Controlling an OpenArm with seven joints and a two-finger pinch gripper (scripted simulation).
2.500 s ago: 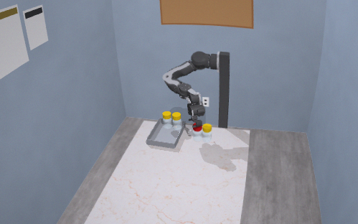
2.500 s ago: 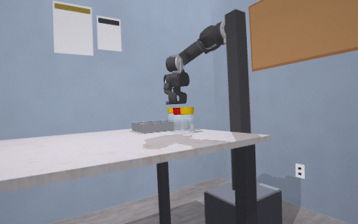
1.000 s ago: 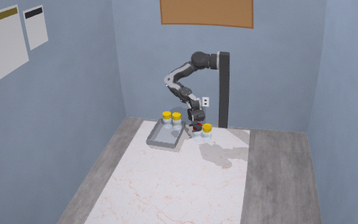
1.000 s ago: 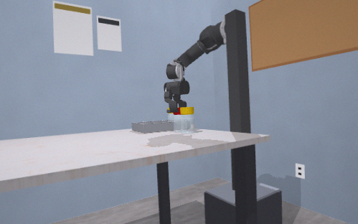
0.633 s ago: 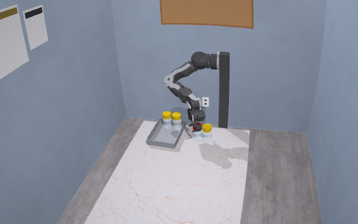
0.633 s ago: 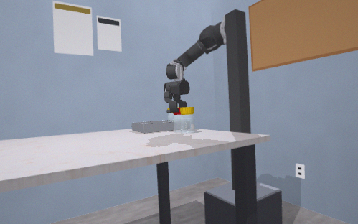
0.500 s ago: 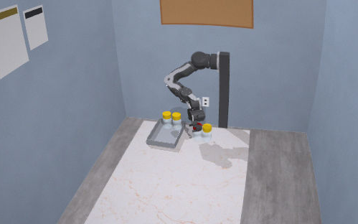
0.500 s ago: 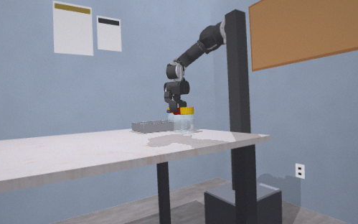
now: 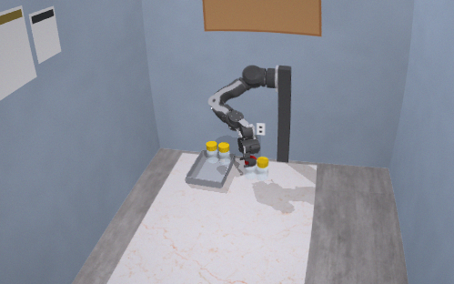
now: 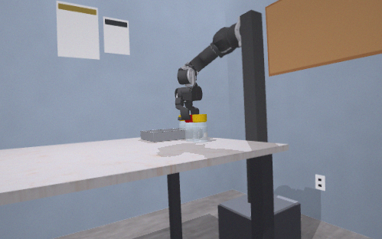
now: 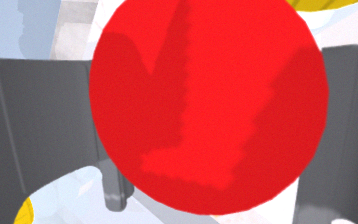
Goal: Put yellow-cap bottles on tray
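The red-capped bottle lies 1 cm behind my hand, 1 cm to the left of it and 5 cm below it. The rest, counted from my hand: grey tray: 2 cm behind, 19 cm to the right, 8 cm below.
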